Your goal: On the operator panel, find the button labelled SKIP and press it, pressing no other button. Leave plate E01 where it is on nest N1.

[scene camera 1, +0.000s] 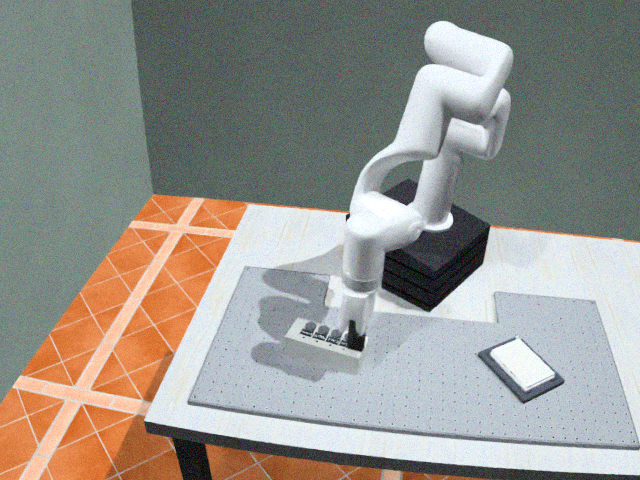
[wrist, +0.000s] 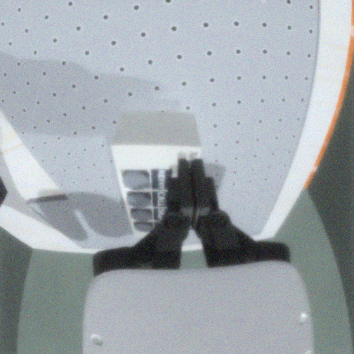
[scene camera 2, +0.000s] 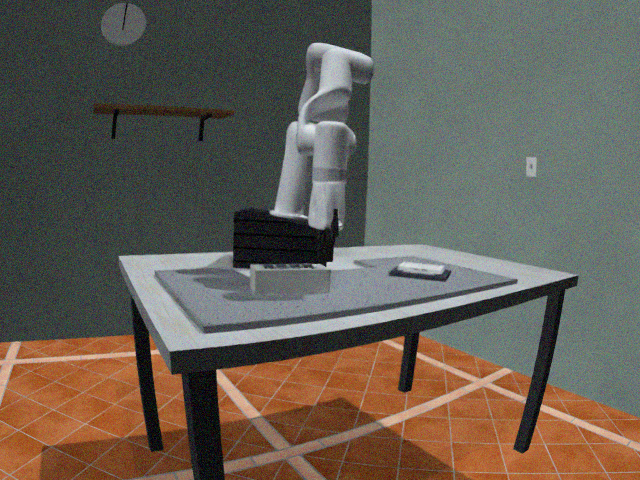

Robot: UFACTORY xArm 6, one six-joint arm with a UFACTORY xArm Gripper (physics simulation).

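Frame: origin at the arm's base, x right, y down, z ahead, level; millimetres.
Where they show: gripper, fingertip midpoint: [scene camera 1: 355, 348] [scene camera 2: 324, 261]; arm's base at its link origin: [scene camera 1: 428, 217] [scene camera 2: 288, 216].
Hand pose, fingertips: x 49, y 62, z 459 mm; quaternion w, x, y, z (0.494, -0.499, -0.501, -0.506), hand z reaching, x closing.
Each offset is from my fingertips to the top centre of the thing. "spot": to the spot under its first point. Level surfaces: height alone.
The operator panel @[dx +71, dy +13, dz -26 mm] [scene camera 1: 323, 347] [scene camera 2: 289, 281] [wrist: 157, 129] is a pale box with a row of grey round buttons @[dx +116, dy +13, dz -46 mm] [scene camera 1: 310, 326] [wrist: 136, 178] on its top. The label strips beside them are too blurred to read, so I cannot tell which button is SKIP. My gripper [scene camera 1: 355, 345] [scene camera 2: 327, 260] [wrist: 187, 172] is shut and empty, pointing down at the panel's right end in scene camera 1, where it hides part of the row. Contact cannot be told. Plate E01 @[dx -346, dy +43, dz -124 mm] [scene camera 1: 522, 363] [scene camera 2: 421, 267], white, lies on the dark nest N1 @[spot: dx -299, dy +59, dz -87 mm] [scene camera 1: 498, 373] [scene camera 2: 434, 277].
The panel and nest stand on a grey perforated board @[dy +69 mm] [scene camera 1: 413, 403] [scene camera 2: 217, 317] on the pale table @[dy +82 mm] [scene camera 1: 289, 227] [scene camera 2: 178, 338]. The black stepped base [scene camera 1: 434, 284] [scene camera 2: 268, 240] of the arm stands behind the panel. A shelf [scene camera 2: 162, 110] is on the wall.
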